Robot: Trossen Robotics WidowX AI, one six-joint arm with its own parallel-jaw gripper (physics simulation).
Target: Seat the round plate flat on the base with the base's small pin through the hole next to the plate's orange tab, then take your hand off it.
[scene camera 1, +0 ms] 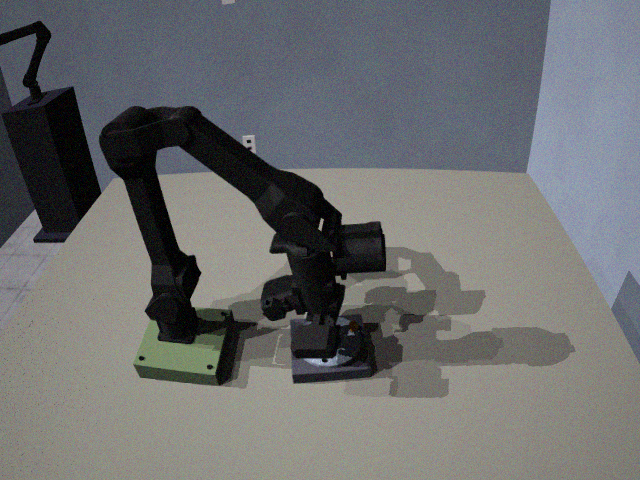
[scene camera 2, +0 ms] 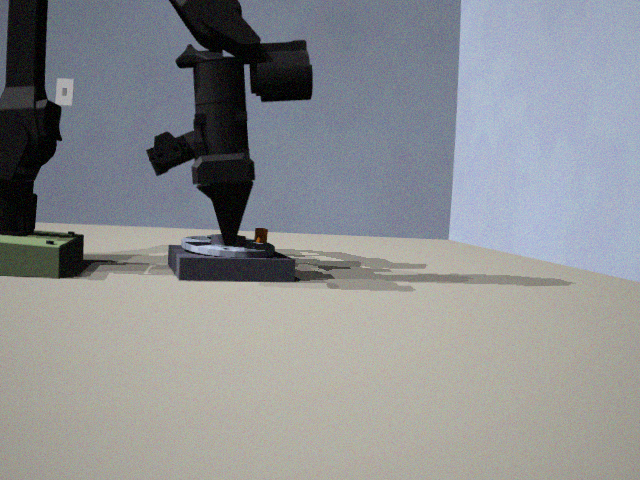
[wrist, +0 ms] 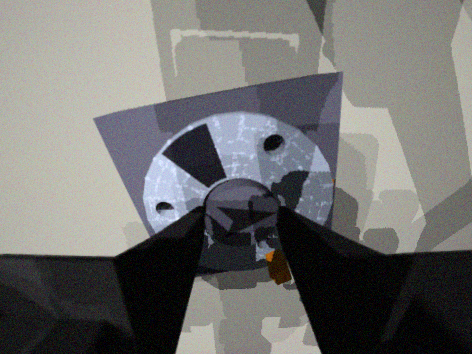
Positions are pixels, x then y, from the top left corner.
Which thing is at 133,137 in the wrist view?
A dark square base.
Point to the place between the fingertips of my gripper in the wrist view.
241,213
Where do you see a round hub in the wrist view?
239,212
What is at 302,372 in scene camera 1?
A dark square base.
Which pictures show my gripper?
Scene camera 1, scene camera 2 and the wrist view: all of them.
